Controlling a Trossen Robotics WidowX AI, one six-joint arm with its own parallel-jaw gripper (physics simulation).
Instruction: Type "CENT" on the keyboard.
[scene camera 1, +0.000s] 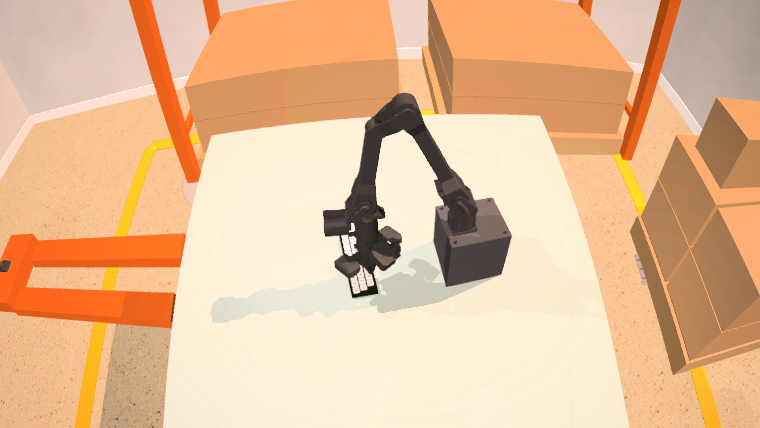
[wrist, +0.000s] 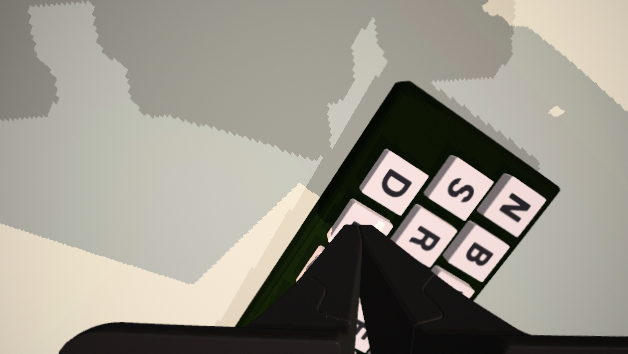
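Pixels of known places: gripper, fingertip midpoint: (scene camera 1: 370, 273) (wrist: 357, 238); arm's base at its link origin: (scene camera 1: 462, 225).
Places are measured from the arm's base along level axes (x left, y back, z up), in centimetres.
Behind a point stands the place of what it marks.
Observation:
The dark green keyboard (scene camera 1: 364, 294) @[x 4.5, y -26.9, z -15.9 cm] (wrist: 415, 115) @[x 3.7, y -24.1, z -15.7 cm] with white letter keys lies flat on the table under my gripper. In the wrist view the D key (wrist: 385, 195) @[x 0.9, y -24.6, z -15.2 cm], S key (wrist: 450, 200) @[x 1.9, y -26.7, z -15.2 cm], N key (wrist: 531, 201) @[x 3.4, y -29.2, z -15.2 cm], R key (wrist: 410, 245) @[x -0.1, y -26.4, z -15.2 cm] and B key (wrist: 462, 255) @[x 0.5, y -28.3, z -15.2 cm] show. My gripper (scene camera 1: 370, 269) @[x -0.5, y -24.1, z -13.8 cm] (wrist: 357, 238) @[x -0.5, y -24.1, z -13.8 cm] is shut and empty, pointing down. Its tips cover the lower part of the E key (wrist: 367, 214) @[x 0.1, y -24.5, z -15.2 cm], beside D; whether they touch it I cannot tell. The fingers hide the C key, and T does not show in the wrist view.
The arm's dark base box (scene camera 1: 473, 252) @[x 7.1, y 1.1, z -2.5 cm] stands on the pale table (scene camera 1: 398, 372) @[x 29.8, y -23.2, z -16.8 cm] to the right of the keyboard. Large cardboard boxes (scene camera 1: 297, 42) (scene camera 1: 531, 79) stand behind the table, and more boxes (scene camera 1: 736, 249) at the right. Orange forks (scene camera 1: 106, 249) reach toward the table's left edge.

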